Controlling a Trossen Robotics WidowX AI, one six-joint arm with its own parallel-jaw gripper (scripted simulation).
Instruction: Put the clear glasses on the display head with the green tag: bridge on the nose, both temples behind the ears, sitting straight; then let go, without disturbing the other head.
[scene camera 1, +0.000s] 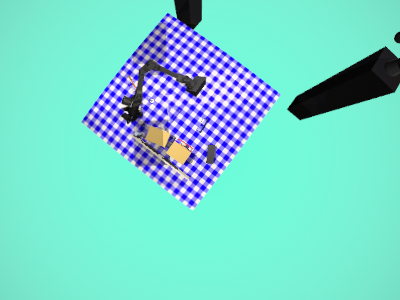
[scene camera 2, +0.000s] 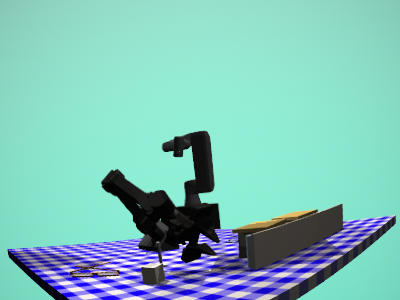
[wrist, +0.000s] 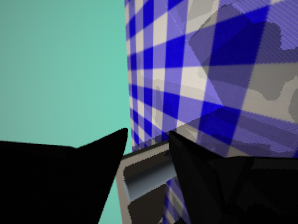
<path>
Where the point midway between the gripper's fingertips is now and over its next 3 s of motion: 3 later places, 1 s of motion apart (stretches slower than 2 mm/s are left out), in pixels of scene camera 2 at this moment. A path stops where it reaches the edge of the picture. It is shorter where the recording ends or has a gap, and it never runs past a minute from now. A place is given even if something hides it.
The gripper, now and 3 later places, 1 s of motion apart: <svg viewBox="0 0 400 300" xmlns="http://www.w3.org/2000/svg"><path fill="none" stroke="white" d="M217 248L192 237L194 249L194 249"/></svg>
</path>
